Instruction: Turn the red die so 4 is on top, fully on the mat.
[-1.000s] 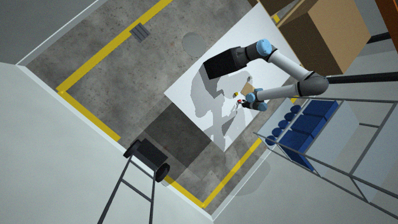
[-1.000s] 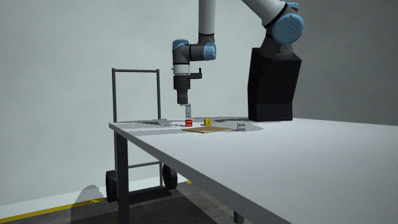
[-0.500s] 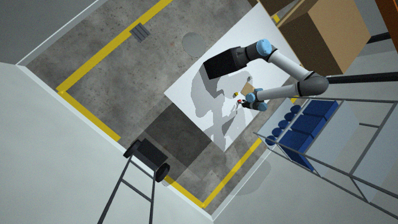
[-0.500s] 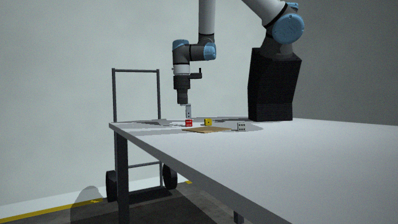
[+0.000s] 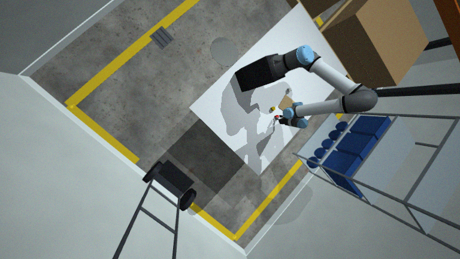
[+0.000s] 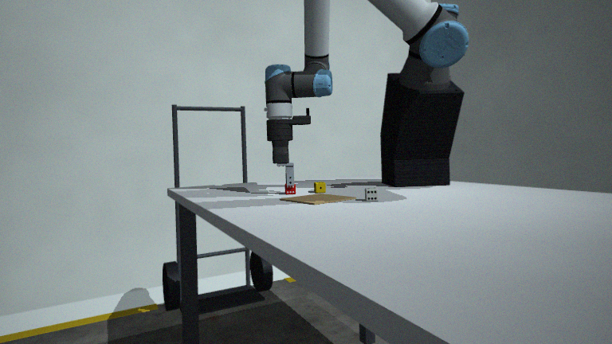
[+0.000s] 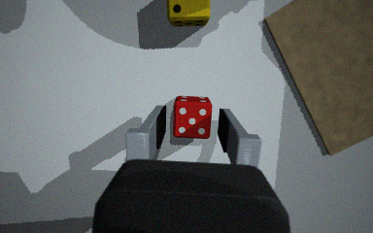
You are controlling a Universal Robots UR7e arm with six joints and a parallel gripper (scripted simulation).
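The red die lies 30 mm below my hand. Round my hand: yellow die: 90 mm behind, 30 mm below, 20 mm to the left; then white die: 270 mm to the left, 100 mm behind, 30 mm below; then tan mat: 160 mm to the left, 40 mm below, 10 mm behind.
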